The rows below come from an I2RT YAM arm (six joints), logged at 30 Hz.
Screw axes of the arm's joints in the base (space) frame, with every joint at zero. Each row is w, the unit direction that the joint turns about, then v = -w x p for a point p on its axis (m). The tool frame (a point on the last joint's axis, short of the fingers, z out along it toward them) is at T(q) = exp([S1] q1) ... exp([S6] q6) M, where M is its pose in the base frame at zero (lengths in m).
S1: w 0 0 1 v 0.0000 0.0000 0.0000
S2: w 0 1 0 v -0.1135 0.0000 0.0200
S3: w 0 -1 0 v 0.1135 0.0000 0.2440
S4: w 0 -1 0 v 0.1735 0.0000 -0.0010
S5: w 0 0 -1 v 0.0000 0.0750 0.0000
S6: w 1 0 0 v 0.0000 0.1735 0.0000
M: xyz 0.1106 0.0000 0.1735 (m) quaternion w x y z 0.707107 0 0.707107 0
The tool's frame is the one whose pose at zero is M.
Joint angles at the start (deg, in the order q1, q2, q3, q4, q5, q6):
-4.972 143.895 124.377 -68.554 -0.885 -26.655
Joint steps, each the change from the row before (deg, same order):
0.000 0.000 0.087 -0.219 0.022 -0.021
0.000 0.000 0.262 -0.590 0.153 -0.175
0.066 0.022 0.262 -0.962 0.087 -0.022
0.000 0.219 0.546 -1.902 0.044 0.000
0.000 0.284 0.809 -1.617 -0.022 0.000
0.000 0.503 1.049 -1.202 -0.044 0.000
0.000 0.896 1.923 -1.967 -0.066 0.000
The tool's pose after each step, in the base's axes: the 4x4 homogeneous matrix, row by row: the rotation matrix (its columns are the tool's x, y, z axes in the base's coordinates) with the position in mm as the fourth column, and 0 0 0 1 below. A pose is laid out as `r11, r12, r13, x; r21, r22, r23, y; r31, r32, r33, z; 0, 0, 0, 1`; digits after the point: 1 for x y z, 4 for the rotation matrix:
-0.9285, -0.3700, 0.0325, 485.9; -0.3698, 0.9290, 0.0123, -41.7; -0.0348, -0.0006, -0.9994, 134.6; 0, 0, 0, 1
-0.9275, -0.3728, 0.0266, 485.4; -0.3727, 0.9279, 0.0101, -41.8; -0.0285, -0.0005, -0.9996, 135.7; 0, 0, 0, 1
-0.9273, -0.3742, 0.0139, 484.2; -0.3741, 0.9274, 0.0097, -41.2; -0.0165, 0.0038, -0.9999, 136.7; 0, 0, 0, 1
-0.9274, -0.3739, -0.0136, 482.0; -0.3741, 0.9273, 0.0113, -41.0; 0.0083, 0.0156, -0.9998, 137.3; 0, 0, 0, 1
-0.9271, -0.3735, -0.0325, 480.8; -0.3741, 0.9273, 0.0133, -40.9; 0.0252, 0.0245, -0.9994, 138.6; 0, 0, 0, 1
-0.9267, -0.3732, -0.0438, 481.1; -0.3741, 0.9273, 0.0151, -40.9; 0.0350, 0.0304, -0.9989, 139.1; 0, 0, 0, 1
-0.9261, -0.3726, -0.0601, 481.9; -0.3742, 0.9272, 0.0176, -40.9; 0.0491, 0.0388, -0.9980, 140.4; 0, 0, 0, 1

